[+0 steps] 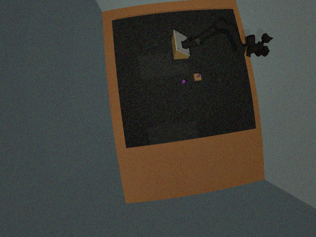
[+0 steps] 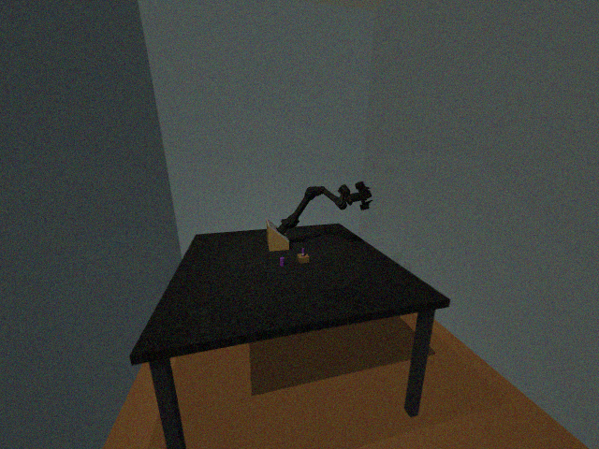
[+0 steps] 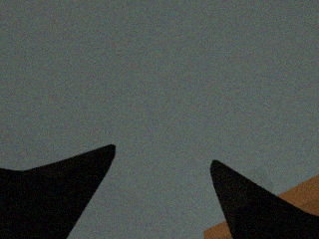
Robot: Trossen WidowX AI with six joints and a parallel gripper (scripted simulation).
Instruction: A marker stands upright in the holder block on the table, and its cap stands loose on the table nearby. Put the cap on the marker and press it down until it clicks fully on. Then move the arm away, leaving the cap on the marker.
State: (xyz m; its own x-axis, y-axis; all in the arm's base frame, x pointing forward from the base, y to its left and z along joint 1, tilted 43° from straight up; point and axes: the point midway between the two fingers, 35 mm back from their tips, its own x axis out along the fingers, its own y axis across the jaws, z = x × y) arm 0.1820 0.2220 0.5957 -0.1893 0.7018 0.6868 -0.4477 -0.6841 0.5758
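Right now the purple cap is 10 cm ahead of my gripper tip, 67 cm to the right of it and 35 cm below it. From my gripper tip the other things lie so: holder block (8 cm ahead, 53 cm to the right, 36 cm below).
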